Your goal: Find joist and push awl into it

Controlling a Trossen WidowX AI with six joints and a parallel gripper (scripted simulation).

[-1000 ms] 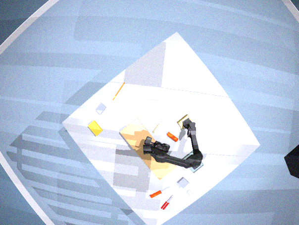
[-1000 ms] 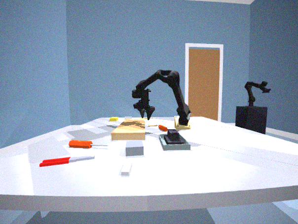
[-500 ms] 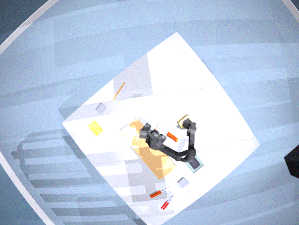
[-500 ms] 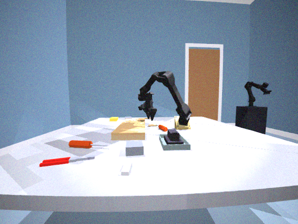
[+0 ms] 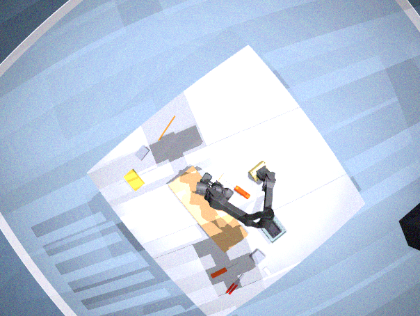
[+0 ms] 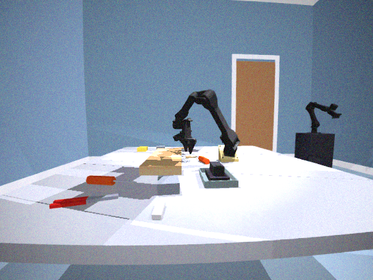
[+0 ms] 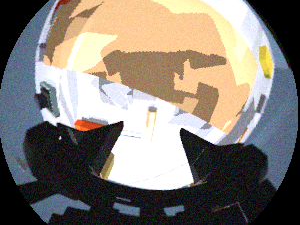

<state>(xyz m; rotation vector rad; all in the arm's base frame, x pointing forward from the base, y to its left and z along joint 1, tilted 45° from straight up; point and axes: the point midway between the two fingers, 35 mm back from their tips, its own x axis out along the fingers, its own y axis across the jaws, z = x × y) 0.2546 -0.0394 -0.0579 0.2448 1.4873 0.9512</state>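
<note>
The awl is 50 mm behind my gripper tip, 30 mm below it and 20 mm to the right of it. The rest, counted from my gripper tip: pencil 430 mm to the right, 80 mm ahead, 30 mm below; then dark stud finder 420 mm to the left, 140 mm behind, 20 mm above; then tray 410 mm to the left, 140 mm behind, 20 mm below.
</note>
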